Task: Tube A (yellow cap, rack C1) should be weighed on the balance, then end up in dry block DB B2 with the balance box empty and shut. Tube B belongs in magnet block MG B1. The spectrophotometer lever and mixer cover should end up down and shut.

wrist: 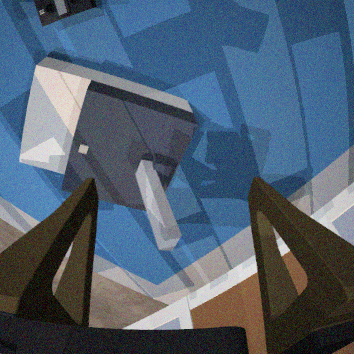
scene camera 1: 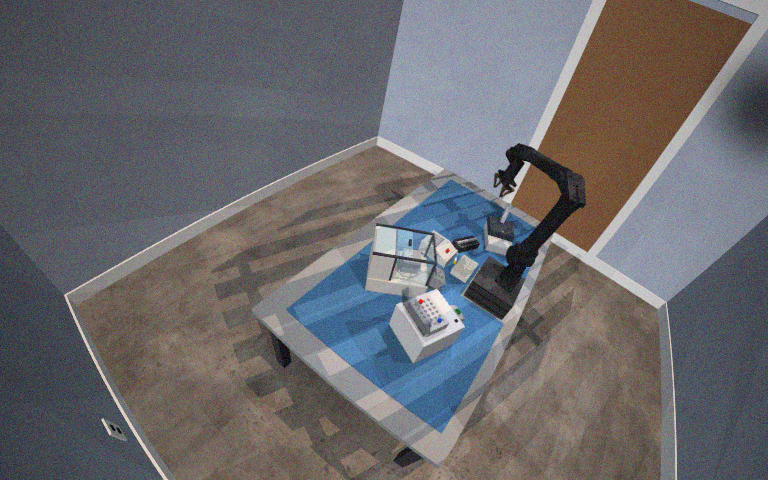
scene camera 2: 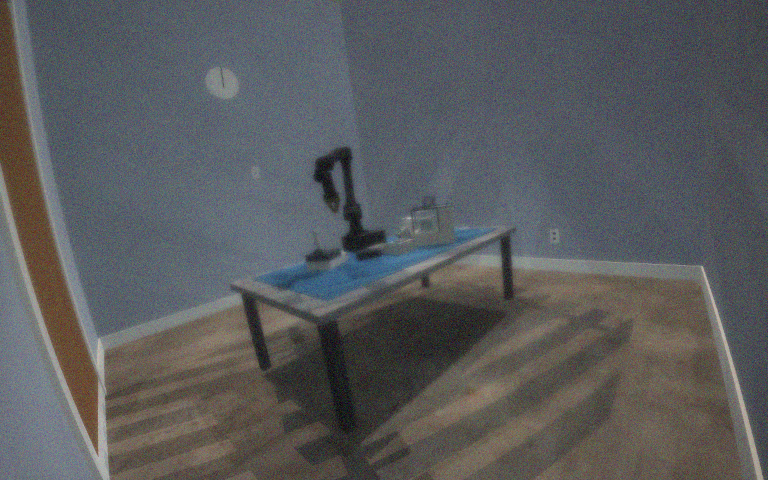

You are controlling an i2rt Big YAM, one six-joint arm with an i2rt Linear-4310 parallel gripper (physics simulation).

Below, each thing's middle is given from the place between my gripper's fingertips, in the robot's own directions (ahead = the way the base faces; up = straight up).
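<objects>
Glass-box balance (scene camera 1: 387,273): my hand is 9 cm short of it, 60 cm to the right of it and 16 cm above it.
</objects>
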